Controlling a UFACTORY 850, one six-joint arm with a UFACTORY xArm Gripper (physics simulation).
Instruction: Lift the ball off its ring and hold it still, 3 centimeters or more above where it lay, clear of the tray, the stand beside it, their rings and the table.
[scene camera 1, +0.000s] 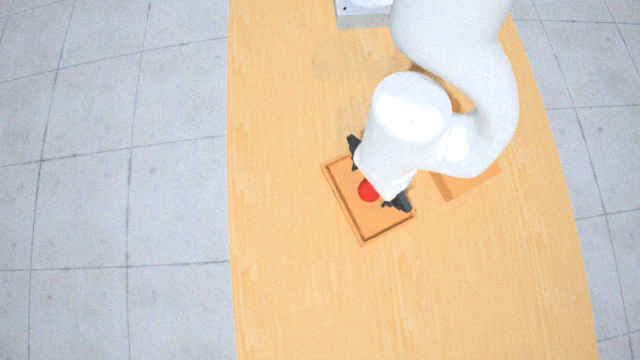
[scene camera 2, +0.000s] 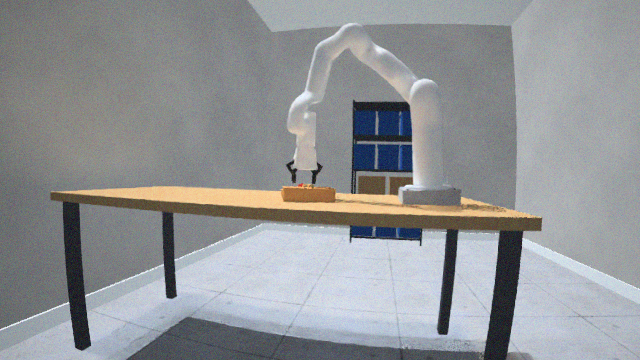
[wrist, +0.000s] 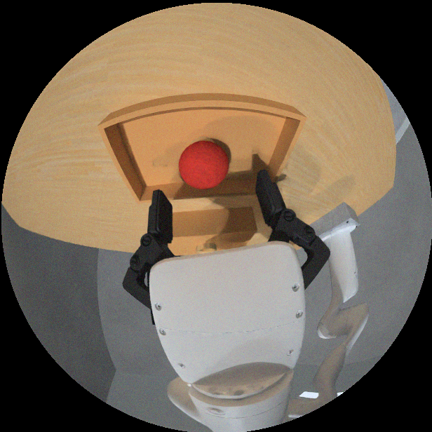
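Note:
The red ball (scene camera 1: 368, 191) (scene camera 2: 300, 185) (wrist: 203, 165) rests inside the shallow orange tray (scene camera 1: 343, 205) (wrist: 207, 103). Its ring is hidden under it. My gripper (scene camera 1: 371, 185) (scene camera 2: 304, 181) (wrist: 210, 187) is open and empty, pointing down. The fingertips are low over the tray, above and beside the ball; in the wrist view the ball lies ahead of the gap between them, nearer the tray's far wall than they are. The orange stand (scene camera 1: 467, 186) (scene camera 2: 308, 194) (wrist: 200, 226) is beside the tray. Its ring (wrist: 206, 247) shows partly above my gripper's housing and is hidden by the arm in scene camera 1.
The wooden table (scene camera 1: 300, 300) (scene camera 2: 200, 202) (wrist: 215, 50) carries the tray, the stand and the robot base (scene camera 2: 430, 196). The arm covers part of the stand in scene camera 1. A dark shelf unit (scene camera 2: 382, 106) with blue bins stands behind the table.

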